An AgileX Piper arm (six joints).
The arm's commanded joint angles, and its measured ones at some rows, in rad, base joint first. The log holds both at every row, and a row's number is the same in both.
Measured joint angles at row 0:
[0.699 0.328 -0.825 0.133 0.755 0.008]
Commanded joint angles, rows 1 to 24:
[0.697 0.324 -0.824 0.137 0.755 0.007]
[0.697 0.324 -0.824 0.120 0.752 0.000]
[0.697 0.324 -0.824 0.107 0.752 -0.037]
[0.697 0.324 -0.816 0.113 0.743 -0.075]
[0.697 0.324 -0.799 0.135 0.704 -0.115]
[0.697 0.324 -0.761 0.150 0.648 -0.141]
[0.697 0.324 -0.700 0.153 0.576 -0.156]
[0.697 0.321 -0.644 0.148 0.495 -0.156]
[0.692 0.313 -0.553 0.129 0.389 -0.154]
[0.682 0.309 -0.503 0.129 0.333 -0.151]
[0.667 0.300 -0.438 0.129 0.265 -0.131]
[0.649 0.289 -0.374 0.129 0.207 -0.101]
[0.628 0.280 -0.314 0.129 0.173 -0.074]
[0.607 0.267 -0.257 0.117 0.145 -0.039]
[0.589 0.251 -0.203 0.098 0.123 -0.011]
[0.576 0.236 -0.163 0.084 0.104 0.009]
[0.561 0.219 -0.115 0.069 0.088 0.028]
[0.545 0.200 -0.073 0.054 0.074 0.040]
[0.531 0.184 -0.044 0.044 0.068 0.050]
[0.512 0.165 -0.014 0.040 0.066 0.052]
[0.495 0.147 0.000 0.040 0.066 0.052]
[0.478 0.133 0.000 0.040 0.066 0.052]
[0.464 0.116 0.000 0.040 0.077 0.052]
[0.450 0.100 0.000 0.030 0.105 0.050]
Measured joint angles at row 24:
[0.506 0.160 -0.015 0.056 0.106 0.041]
